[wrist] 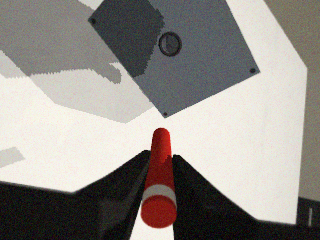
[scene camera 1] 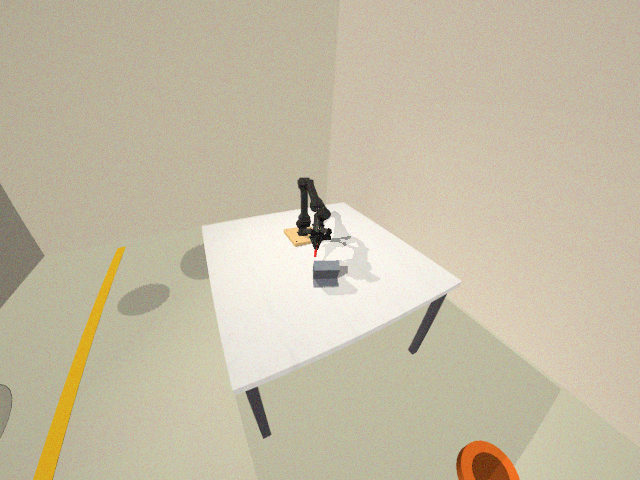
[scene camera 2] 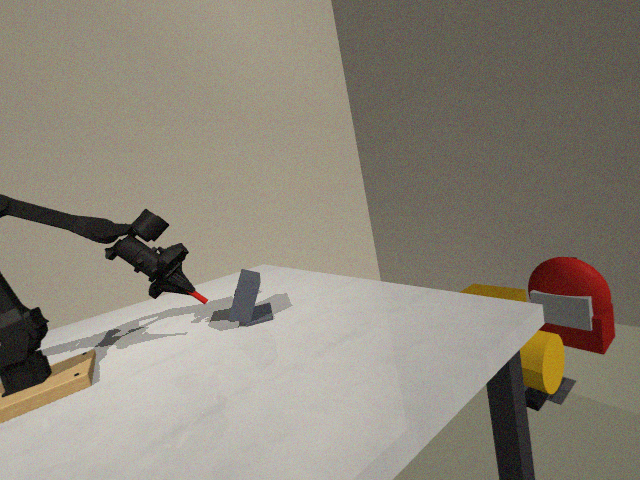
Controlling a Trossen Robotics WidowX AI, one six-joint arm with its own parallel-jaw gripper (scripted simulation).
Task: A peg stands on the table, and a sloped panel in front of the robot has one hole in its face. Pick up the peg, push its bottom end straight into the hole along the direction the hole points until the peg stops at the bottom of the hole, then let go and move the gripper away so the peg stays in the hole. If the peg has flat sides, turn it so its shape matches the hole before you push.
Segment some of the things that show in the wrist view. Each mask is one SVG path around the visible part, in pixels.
The gripper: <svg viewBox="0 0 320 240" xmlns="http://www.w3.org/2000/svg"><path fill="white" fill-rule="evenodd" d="M173 155L172 167L177 206L177 217L173 223L174 240L320 240L320 227L316 228L277 221L270 222L254 218L228 196L226 197L183 157L176 154ZM151 151L143 150L116 170L73 192L0 181L0 240L130 240L144 193Z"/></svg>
A red peg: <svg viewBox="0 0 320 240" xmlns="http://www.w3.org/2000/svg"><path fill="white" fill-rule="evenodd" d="M165 128L157 128L153 132L150 150L151 158L140 211L141 219L146 225L159 229L170 226L177 217L170 133Z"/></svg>
